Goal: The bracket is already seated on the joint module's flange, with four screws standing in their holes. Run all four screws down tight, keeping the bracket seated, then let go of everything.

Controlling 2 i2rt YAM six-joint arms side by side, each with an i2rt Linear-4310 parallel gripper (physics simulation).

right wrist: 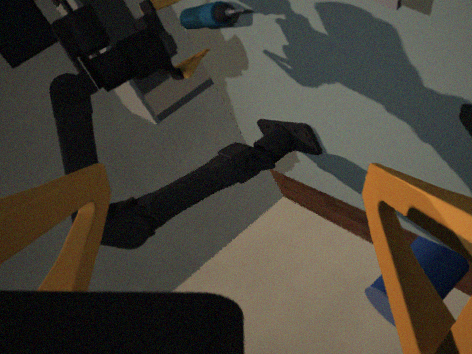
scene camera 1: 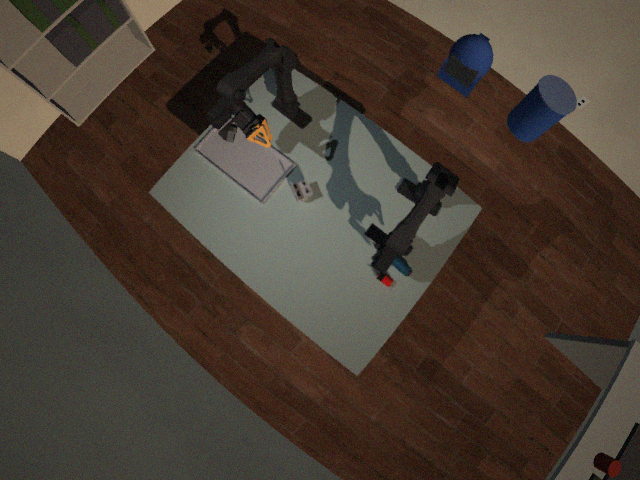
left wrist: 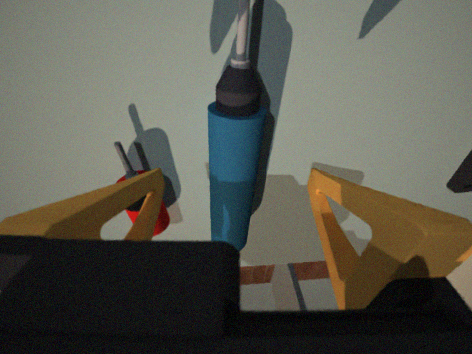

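Seen in the pictures: left gripper, between the fingertips: (right wrist: pixel 197 23) (left wrist: pixel 236 176); right gripper, between the fingertips: (right wrist: pixel 236 178) (scene camera 1: pixel 270 143); left arm's base, origin of its link: (right wrist: pixel 288 134) (scene camera 1: pixel 419 197); right arm's base, origin of its link: (scene camera 1: pixel 291 112).
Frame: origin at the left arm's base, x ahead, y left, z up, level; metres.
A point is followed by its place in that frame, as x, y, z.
A blue-handled screwdriver (scene camera 1: pixel 401 266) {0.304, 0.080, 0.040} (left wrist: pixel 235 150) {0.288, -0.009, 0.041} (right wrist: pixel 202 16) {0.295, 0.004, 0.040} lies on the mat, its shank toward the top of the left wrist view. My left gripper (left wrist: pixel 236 176) {0.289, 0.000, 0.058} (right wrist: pixel 197 23) {0.289, 0.000, 0.058} is open and empty, above the handle with one finger to either side in view. A red-and-black tool (scene camera 1: pixel 386 281) {0.386, 0.062, 0.033} (left wrist: pixel 157 220) {0.368, 0.066, 0.029} lies beside the screwdriver, partly behind a left finger. My right gripper (scene camera 1: pixel 262 135) {0.253, -0.545, 0.299} is open and empty, over the tray. A small pale block (scene camera 1: pixel 301 190) {0.276, -0.413, 0.065} with dark holes and a dark object (scene camera 1: pixel 331 148) stand mid-mat; bracket, module and screws are too small to tell.
A shallow grey tray (scene camera 1: pixel 248 165) {0.293, -0.685, 0.004} lies on the pale green mat (scene camera 1: pixel 232 232) {0.566, -0.564, 0.000}, next to the block. My left arm (scene camera 1: pixel 413 222) {0.248, -0.009, 0.379} spans the mat's right part and hides its gripper in the scene view. Two blue containers (scene camera 1: pixel 478 54) (scene camera 1: pixel 535 116) stand beyond the mat at upper right.
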